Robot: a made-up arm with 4 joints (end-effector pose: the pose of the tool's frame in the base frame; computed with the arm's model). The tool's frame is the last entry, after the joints. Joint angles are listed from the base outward.
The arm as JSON. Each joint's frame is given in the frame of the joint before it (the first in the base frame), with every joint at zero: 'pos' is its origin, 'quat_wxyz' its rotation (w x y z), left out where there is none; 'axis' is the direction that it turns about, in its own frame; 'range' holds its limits. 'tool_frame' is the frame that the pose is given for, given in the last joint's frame.
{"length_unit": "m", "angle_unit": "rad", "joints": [
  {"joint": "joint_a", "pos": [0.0, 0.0, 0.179], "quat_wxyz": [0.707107, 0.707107, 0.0, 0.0], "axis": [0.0, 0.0, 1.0], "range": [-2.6, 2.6]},
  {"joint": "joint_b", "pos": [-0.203, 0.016, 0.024], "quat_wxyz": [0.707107, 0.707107, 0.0, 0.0], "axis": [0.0, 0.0, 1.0], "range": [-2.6, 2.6]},
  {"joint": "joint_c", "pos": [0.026, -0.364, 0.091], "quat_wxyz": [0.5, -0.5, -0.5, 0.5], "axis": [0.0, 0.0, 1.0], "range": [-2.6, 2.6]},
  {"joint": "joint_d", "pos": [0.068, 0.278, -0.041], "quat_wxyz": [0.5, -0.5, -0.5, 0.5], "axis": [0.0, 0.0, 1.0], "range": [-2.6, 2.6]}
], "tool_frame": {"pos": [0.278, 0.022, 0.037], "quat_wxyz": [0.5, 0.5, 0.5, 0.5]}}
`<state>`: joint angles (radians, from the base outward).
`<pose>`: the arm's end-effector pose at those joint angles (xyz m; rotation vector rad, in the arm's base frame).
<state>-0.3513 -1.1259 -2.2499 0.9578</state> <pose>-0.2395 0.2776 -0.1197 -2.0668 -1.8929 -1.4024</pose>
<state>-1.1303 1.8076 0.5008 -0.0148</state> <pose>0.5423 -0.2482 0.0321 -1.3657 1.2173 -1.4048</pose>
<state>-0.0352 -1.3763 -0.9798 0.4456</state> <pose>-0.0734 0.1624 0.3703 0.5623 1.0530 1.4491</pose>
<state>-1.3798 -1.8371 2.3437 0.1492</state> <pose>-0.6164 -0.1035 1.0670 -0.6261 -0.8211 1.2922</pose>
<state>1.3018 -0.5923 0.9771 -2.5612</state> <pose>-0.1189 0.2452 -0.3166 0.5275 1.8542 -1.1813</pose>
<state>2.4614 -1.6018 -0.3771 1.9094</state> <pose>0.3368 0.2892 -0.1795 -1.4542 -0.1269 -0.6699</pose>
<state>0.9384 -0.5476 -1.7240 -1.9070</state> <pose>-0.1621 0.0106 -0.2744 1.9388 -1.5684 -0.4909</pose>
